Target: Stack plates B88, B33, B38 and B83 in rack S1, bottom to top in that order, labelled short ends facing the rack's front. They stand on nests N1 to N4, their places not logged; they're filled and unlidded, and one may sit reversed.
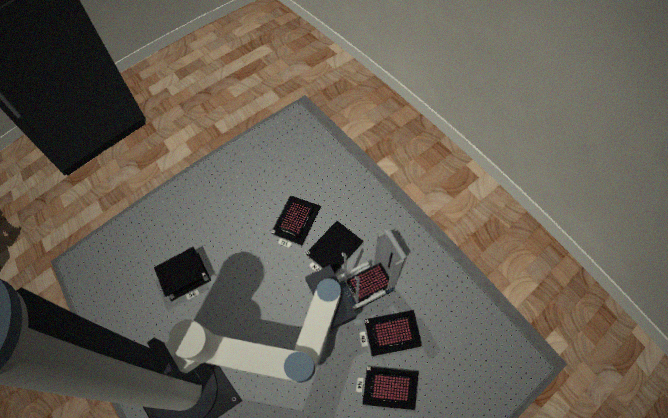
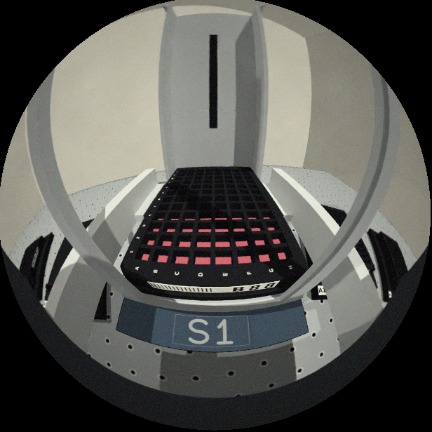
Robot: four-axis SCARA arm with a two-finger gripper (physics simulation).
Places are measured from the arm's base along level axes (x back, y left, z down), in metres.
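Pixels of known places: gripper, fingertip midpoint: [image 1: 376, 277].
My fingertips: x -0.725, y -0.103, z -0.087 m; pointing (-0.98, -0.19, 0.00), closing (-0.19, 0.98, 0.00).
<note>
Ahead of a thing's pixels: the offset from my fingertips to its middle. Level surfaces: height alone.
Plate B88 @[dx +0.023, dy +0.005, dz +0.011 m] [image 1: 377, 280] [image 2: 220, 253], black with red-filled wells, is low inside rack S1 @[dx +0.029, dy +0.006, dz -0.076 m] [image 1: 398, 257] [image 2: 212, 150]. It looks level, between the rack's curved side rails, with its labelled short end at the blue S1 front. Whether it touches the base is hidden. My gripper [image 1: 367, 283] [image 2: 213, 176] is shut on B88 by its long sides. Red-filled plates stand at N1 @[dx +0.064, dy +0.362, dz +0.055 m] [image 1: 295, 218], N3 @[dx +0.061, dy -0.164, dz +0.055 m] [image 1: 393, 332] and N4 @[dx +0.181, dy -0.297, dz +0.055 m] [image 1: 391, 387]; their own labels are unreadable. Nest N2 @[dx +0.023, dy +0.191, dz +0.063 m] [image 1: 336, 244] is plain black, with no wells showing.
Another black block @[dx +0.510, dy +0.430, dz +0.039 m] [image 1: 181, 272] with a small label stands left on the grey table @[dz +0.074 m] [image 1: 240, 200]. The rack's tall slotted back wall rises beyond the plate. The N2 nest and the N3 plate lie close on either side of the rack. The white arm [image 1: 250, 355] reaches over the table.
</note>
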